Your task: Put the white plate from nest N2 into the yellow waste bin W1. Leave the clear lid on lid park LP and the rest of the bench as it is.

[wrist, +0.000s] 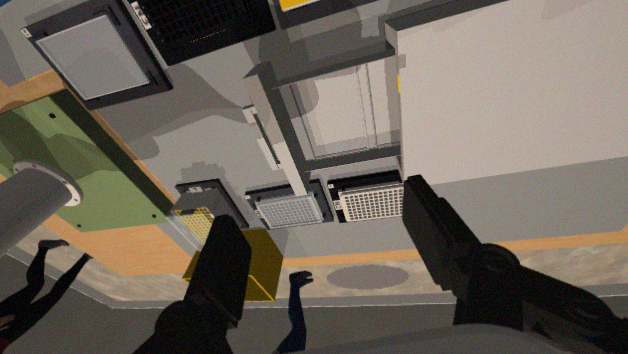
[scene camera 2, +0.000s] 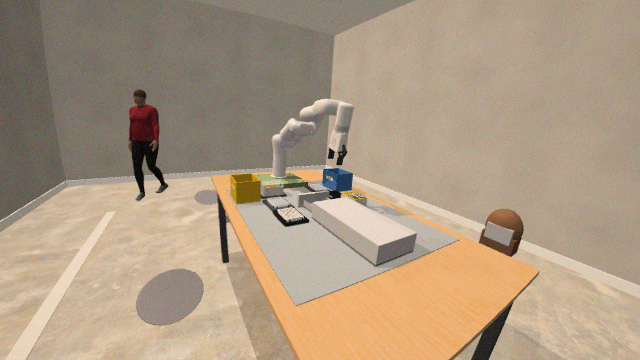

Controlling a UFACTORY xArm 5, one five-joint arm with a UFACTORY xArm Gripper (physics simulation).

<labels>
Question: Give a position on a long white box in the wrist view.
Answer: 453, 97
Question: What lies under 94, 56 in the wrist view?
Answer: A clear lid.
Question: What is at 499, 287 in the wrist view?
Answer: My gripper.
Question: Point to a long white box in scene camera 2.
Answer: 378, 239
</labels>
